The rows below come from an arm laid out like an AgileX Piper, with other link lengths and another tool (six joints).
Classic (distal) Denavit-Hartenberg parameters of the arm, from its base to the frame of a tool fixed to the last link. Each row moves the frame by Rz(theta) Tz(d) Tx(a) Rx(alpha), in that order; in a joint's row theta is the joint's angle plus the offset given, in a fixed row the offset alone. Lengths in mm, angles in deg.
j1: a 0, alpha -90, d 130.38, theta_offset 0
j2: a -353.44, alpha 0, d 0, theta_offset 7.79
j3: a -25.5, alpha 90, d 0, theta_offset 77.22
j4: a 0, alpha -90, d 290.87, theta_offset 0
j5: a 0, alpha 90, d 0, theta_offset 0
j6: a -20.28, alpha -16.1, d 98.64, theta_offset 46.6
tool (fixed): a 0, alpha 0, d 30.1, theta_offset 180
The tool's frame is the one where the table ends.
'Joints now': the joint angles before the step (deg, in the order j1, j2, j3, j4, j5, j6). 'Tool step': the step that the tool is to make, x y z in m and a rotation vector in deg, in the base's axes. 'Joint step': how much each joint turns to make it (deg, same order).
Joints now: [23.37, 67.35, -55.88, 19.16, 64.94, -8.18]
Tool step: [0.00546, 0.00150, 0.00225, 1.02, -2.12, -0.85]
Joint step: [-0.01, 0.12, 0.00, 0.21, -2.60, -0.04]
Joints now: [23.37, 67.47, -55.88, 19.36, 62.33, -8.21]
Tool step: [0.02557, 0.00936, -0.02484, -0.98, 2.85, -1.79]
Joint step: [0.00, 5.68, 0.00, 0.11, -3.10, 0.85]
